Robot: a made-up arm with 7 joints. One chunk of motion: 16 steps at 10 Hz.
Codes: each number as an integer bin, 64 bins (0 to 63) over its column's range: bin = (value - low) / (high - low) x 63, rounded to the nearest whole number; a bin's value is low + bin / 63 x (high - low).
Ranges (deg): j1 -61..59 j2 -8..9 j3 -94..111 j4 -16..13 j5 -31..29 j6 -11..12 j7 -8..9
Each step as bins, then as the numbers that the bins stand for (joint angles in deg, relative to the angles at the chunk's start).
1 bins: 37 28 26 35 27 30 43
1 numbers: 9.48 -0.44 -9.40 0.11 -5.29 -0.05 3.60
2 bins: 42 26 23 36 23 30 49
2 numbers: 19.00 -0.98 -19.16 0.57 -9.10 -0.05 5.22
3 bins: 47 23 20 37 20 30 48
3 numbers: 28.52 -1.79 -28.92 1.03 -11.95 -0.05 4.95
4 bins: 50 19 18 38 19 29 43
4 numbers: 34.24 -2.87 -35.43 1.49 -12.90 -0.41 3.60
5 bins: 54 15 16 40 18 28 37
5 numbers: 41.86 -3.95 -41.94 2.41 -13.86 -0.78 1.98
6 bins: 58 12 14 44 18 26 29
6 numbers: 49.48 -4.76 -48.44 4.25 -13.86 -1.51 -0.17
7 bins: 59 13 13 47 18 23 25
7 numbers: 51.38 -4.49 -51.70 5.63 -13.86 -2.60 -1.25
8 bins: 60 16 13 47 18 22 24
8 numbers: 53.29 -3.68 -51.70 5.63 -13.86 -2.97 -1.52
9 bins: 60 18 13 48 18 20 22
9 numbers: 53.29 -3.14 -51.70 6.10 -13.86 -3.70 -2.06
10 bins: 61 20 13 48 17 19 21
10 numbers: 55.19 -2.60 -51.70 6.10 -14.81 -4.06 -2.33
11 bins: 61 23 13 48 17 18 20
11 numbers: 55.19 -1.79 -51.70 6.10 -14.81 -4.43 -2.60
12 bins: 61 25 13 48 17 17 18
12 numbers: 55.19 -1.25 -51.70 6.10 -14.81 -4.79 -3.14
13 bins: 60 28 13 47 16 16 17
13 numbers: 53.29 -0.44 -51.70 5.63 -15.76 -5.16 -3.41
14 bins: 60 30 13 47 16 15 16
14 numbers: 53.29 0.10 -51.70 5.63 -15.76 -5.52 -3.68
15 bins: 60 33 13 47 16 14 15
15 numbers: 53.29 0.90 -51.70 5.63 -15.76 -5.89 -3.95
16 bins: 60 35 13 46 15 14 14
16 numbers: 53.29 1.44 -51.70 5.17 -16.71 -5.89 -4.22
